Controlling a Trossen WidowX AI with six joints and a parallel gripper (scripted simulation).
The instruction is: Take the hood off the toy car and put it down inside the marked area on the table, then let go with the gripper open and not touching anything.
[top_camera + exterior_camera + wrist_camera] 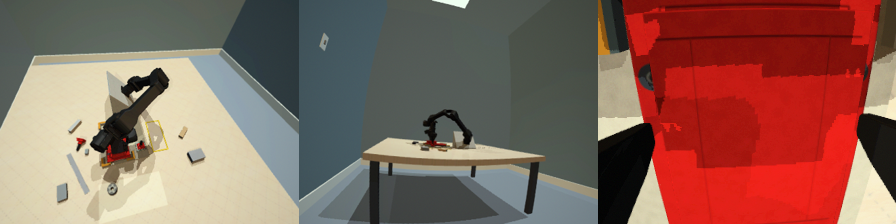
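Right now the red hood is right at my gripper tip. Also, from my gripper tip: long grey strip 18 cm to the right, 8 cm ahead, 3 cm below; wooden block 37 cm to the left, 6 cm behind, 3 cm below; grey block 39 cm to the left, 9 cm ahead, 2 cm below.
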